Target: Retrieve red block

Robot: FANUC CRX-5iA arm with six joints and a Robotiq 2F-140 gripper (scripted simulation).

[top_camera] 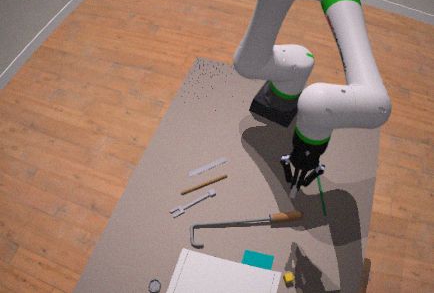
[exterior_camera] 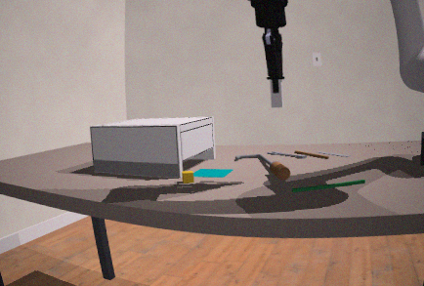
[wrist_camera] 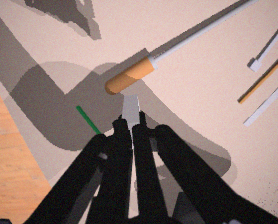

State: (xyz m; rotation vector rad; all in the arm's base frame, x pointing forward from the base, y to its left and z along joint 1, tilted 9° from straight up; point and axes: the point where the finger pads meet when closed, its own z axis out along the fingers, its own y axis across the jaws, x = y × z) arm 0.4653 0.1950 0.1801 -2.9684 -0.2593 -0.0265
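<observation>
My hand is 190 mm above the long-handled tool, 100 mm short of it and 90 mm to the left of it. Also, from my hand: teal square 200 mm below, 200 mm ahead, 10 mm to the right; then yellow block 190 mm below, 190 mm ahead, 100 mm to the left; then thin green stick 200 mm below, 160 mm behind, 80 mm to the left.
</observation>
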